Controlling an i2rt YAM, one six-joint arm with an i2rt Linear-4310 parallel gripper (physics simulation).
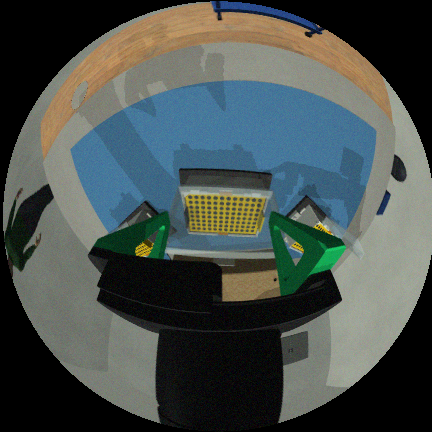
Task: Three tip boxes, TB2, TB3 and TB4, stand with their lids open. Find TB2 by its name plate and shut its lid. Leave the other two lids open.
Labels:
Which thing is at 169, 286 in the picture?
My gripper.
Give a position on a blue mat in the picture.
311, 145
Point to a tip box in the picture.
305, 211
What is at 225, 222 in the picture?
A clear lid.

